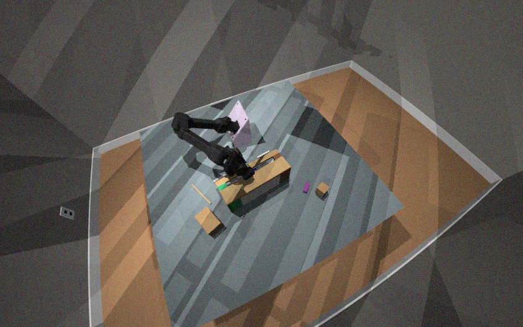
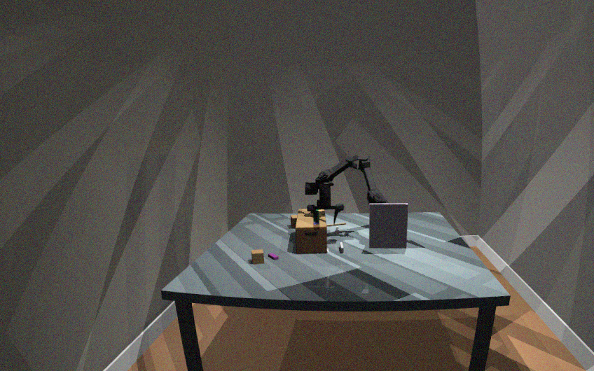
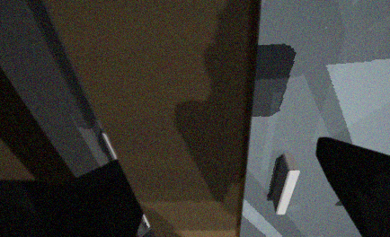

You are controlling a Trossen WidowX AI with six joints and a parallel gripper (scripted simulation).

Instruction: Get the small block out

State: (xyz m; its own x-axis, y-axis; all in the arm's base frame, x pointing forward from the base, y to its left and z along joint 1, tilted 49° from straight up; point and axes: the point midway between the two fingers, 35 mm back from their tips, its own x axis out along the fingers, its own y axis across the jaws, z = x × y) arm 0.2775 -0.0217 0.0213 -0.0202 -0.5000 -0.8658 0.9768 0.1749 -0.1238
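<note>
The blue block is 4 cm ahead of my gripper tip and 3 cm to the left of it. From my gripper tip the other things lie so: box: 3 cm ahead, 1 cm to the left, 2 cm below; then magenta piece: 19 cm ahead, 29 cm to the left, 8 cm below; then thin stick: 2 cm ahead, 29 cm to the right, 8 cm below.
</note>
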